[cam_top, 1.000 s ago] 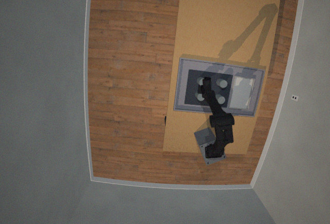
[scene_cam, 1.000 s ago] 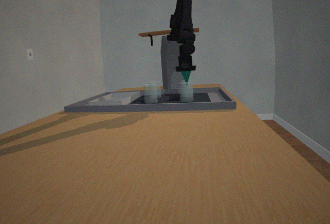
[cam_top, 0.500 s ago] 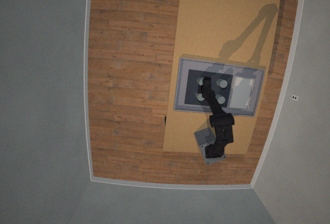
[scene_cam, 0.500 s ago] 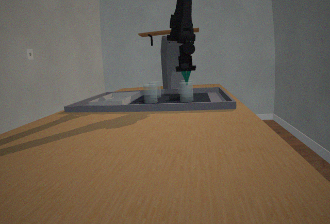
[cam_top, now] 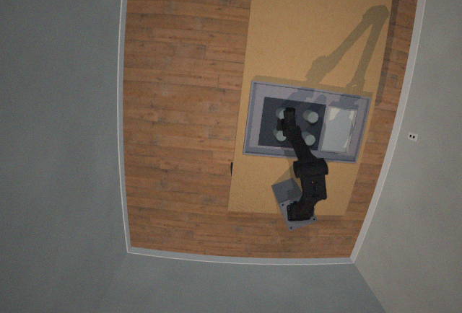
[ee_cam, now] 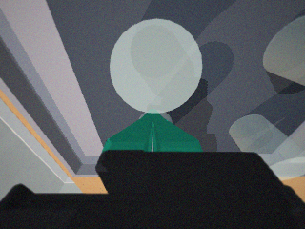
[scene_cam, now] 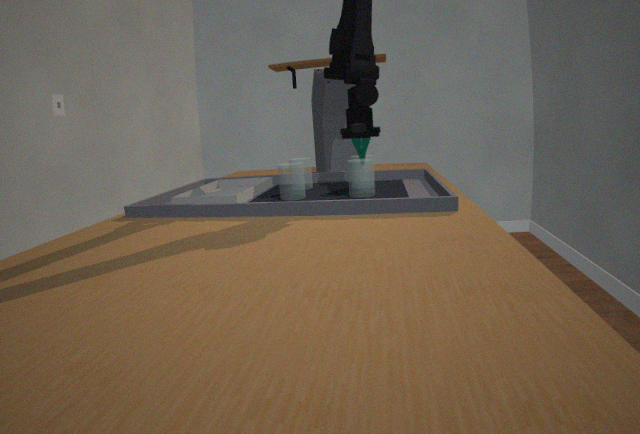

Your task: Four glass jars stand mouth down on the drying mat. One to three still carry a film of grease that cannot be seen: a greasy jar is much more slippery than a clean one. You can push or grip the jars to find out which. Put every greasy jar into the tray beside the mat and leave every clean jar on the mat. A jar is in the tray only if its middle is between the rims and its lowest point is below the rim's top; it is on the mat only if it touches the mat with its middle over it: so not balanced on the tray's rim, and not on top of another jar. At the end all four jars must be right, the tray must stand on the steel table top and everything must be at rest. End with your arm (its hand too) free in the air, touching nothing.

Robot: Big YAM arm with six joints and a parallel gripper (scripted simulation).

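My hand is 90 mm to the left of the dark drying mat, 80 mm above it and 30 mm past it. Round my hand: pale tray: 400 mm to the right, 80 mm behind, 70 mm below; rimmed steel table top: 200 mm to the right, 80 mm below, 30 mm behind.
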